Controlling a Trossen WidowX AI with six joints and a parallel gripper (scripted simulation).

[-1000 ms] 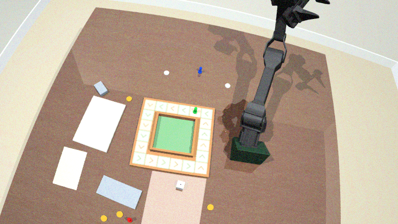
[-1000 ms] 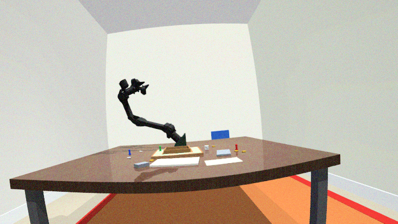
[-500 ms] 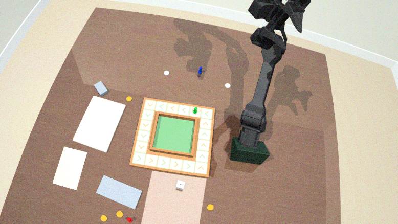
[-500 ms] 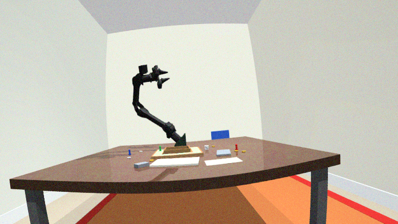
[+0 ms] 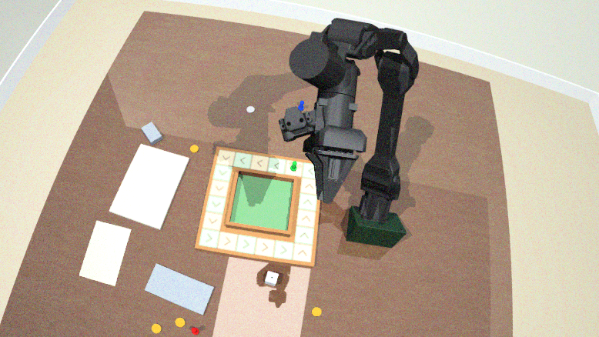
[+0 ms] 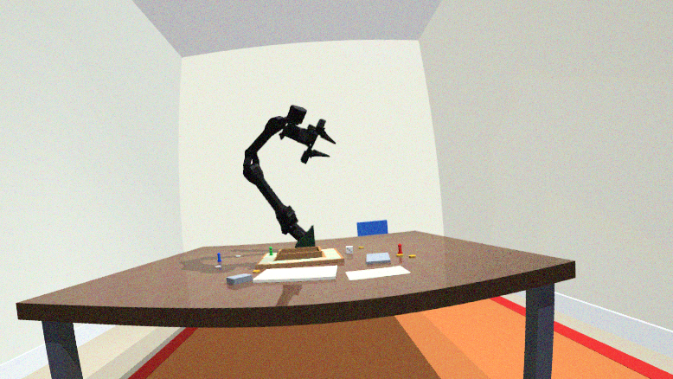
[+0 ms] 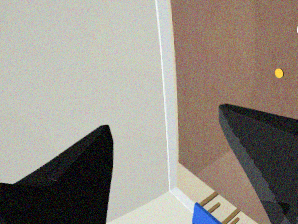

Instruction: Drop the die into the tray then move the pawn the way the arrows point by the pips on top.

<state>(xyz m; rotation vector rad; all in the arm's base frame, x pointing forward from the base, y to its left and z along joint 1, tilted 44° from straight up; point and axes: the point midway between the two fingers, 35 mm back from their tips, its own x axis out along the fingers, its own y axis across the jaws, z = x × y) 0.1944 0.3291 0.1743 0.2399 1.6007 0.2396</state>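
Now: gripper tip 390 mm above the white die, 50 mm short of it and 30 mm to the right of it. Round my gripper tip: red pawn: 390 mm below, 200 mm ahead, 180 mm to the left; then green dice tray: 400 mm below, 160 mm to the right, 90 mm ahead; then green pawn: 380 mm below, 270 mm to the right, 30 mm ahead.
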